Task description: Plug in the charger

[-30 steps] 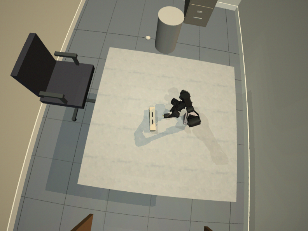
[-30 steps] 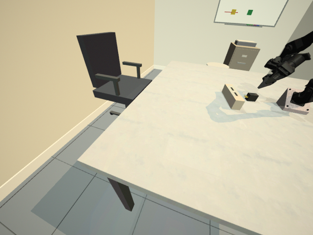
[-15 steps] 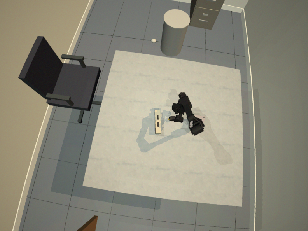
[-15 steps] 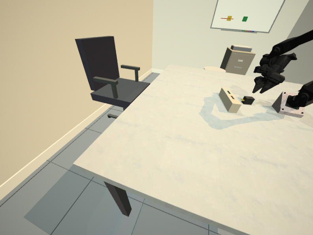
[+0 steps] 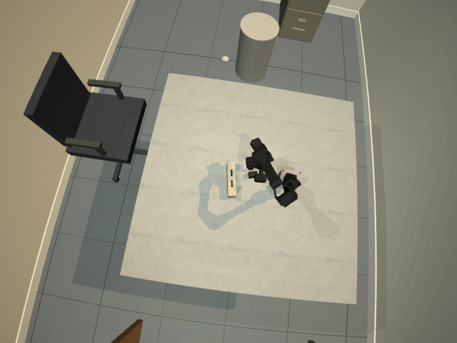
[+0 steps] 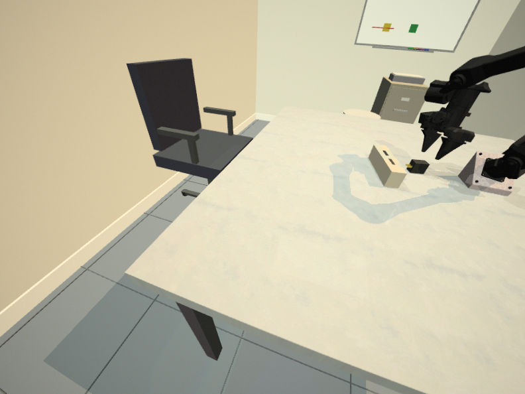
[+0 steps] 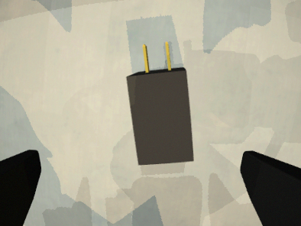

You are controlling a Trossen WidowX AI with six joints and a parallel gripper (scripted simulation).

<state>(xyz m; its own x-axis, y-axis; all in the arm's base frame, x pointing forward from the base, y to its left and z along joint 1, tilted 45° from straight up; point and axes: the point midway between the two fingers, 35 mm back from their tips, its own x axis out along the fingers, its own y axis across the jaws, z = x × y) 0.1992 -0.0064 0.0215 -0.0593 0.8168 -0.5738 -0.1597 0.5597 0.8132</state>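
The two-prong charger lies 50 mm below my gripper tip and 30 mm ahead of it.
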